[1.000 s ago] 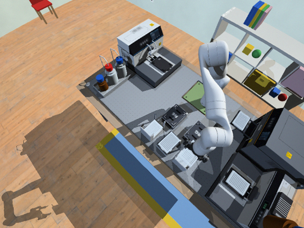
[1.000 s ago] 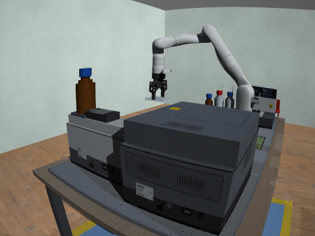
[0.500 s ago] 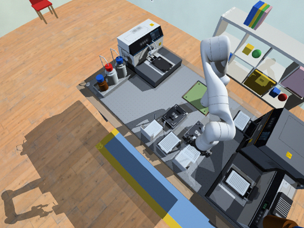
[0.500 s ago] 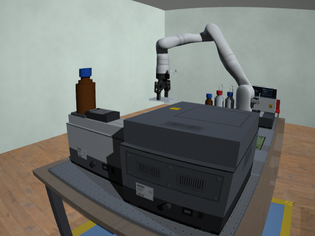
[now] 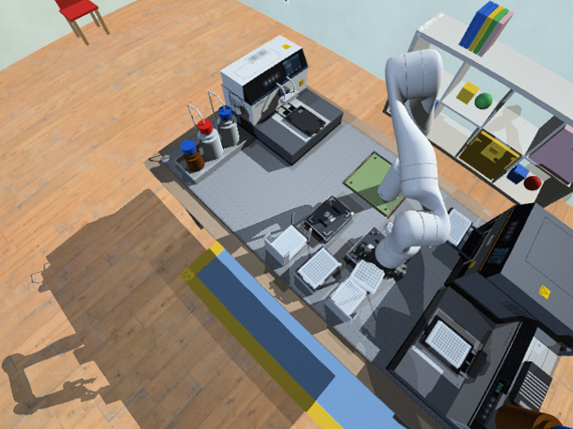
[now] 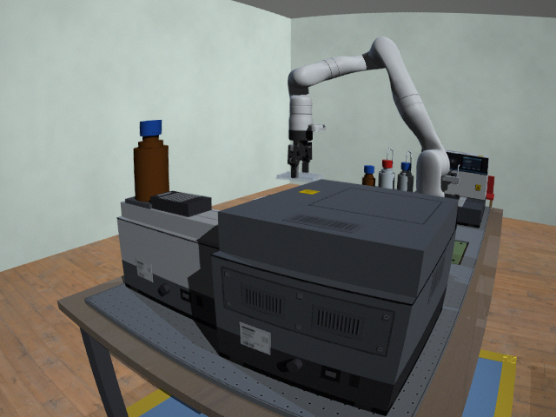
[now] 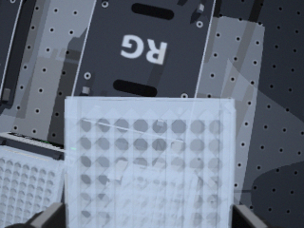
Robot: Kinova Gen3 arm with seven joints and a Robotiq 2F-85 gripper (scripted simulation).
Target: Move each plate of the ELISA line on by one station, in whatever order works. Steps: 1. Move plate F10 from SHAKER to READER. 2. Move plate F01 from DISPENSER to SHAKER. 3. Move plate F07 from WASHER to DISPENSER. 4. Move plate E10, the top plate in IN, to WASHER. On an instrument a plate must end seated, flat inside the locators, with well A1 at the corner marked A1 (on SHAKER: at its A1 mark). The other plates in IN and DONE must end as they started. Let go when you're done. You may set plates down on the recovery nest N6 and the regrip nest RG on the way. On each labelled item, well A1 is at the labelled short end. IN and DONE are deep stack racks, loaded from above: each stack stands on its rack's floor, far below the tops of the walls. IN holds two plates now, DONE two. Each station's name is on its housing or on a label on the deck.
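Right now my hand is 67 cm to the left of the A1 mark, 41 cm past it and 13 cm above it. The rest, counted from my hand: washer 86 cm to the right, 37 cm behind, 12 cm below; tall brown bottle 53 cm to the left, 7 cm ahead, 7 cm above.
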